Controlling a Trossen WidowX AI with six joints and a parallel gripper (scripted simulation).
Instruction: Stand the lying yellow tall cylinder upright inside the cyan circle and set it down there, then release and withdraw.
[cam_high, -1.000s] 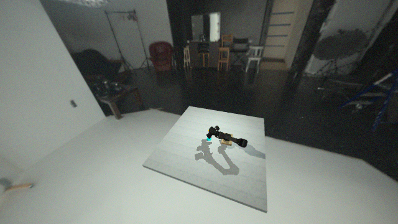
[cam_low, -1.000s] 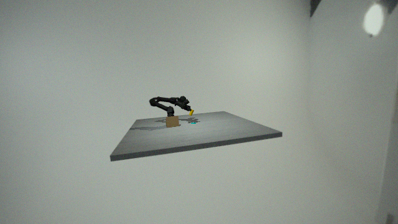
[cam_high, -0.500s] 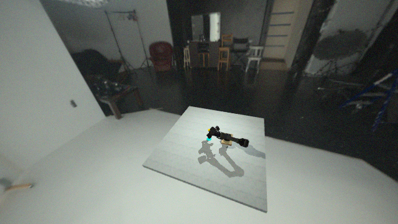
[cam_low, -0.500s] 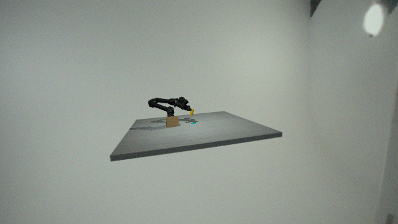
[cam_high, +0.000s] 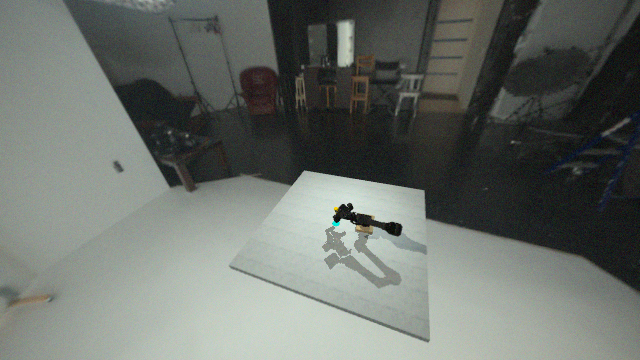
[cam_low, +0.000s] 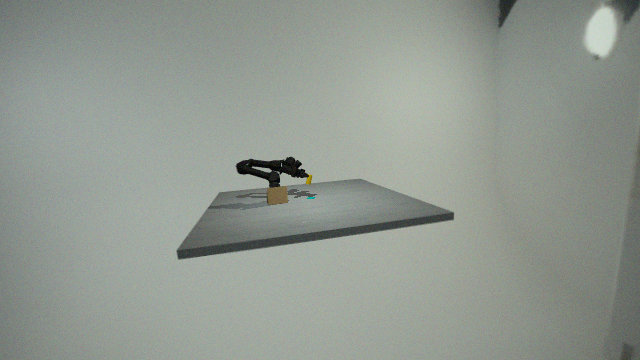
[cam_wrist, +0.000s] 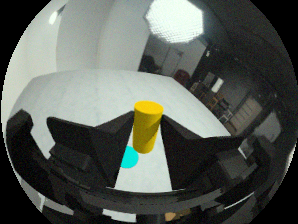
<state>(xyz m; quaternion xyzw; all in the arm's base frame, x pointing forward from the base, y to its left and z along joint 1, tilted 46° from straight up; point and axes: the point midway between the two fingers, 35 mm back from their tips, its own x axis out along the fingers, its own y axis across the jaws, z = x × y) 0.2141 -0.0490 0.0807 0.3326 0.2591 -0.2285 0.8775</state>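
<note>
Now: gripper tip 10 mm to the right of the cyan circle and 150 mm above it. Also, from my gripper tip: yellow tall cylinder: 20 mm below.
</note>
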